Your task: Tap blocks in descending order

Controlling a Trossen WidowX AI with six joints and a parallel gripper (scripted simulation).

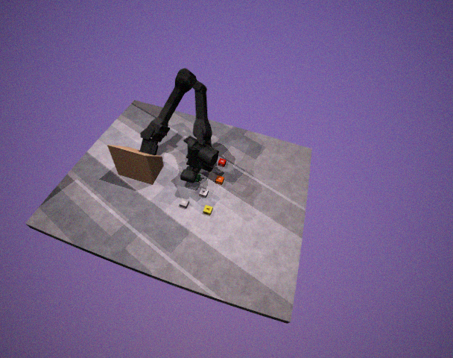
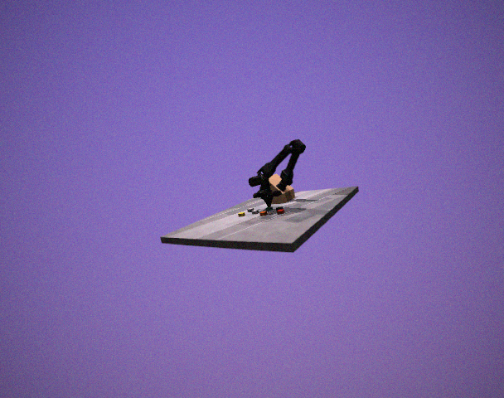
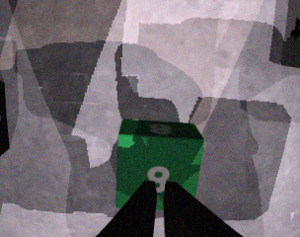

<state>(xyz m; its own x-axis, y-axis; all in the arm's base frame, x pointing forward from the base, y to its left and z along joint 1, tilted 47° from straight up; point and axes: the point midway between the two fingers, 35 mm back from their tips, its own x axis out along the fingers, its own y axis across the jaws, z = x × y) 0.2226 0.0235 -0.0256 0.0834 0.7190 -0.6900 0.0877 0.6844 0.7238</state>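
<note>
My gripper tip is 10 mm short of the green block and 10 mm above it. Also, from my gripper tip: orange block: 120 mm ahead, 20 mm to the left, 10 mm below; then white block: 60 mm ahead, 70 mm to the right, 10 mm below; then black block: 30 mm ahead, 80 mm to the left, 10 mm below.
</note>
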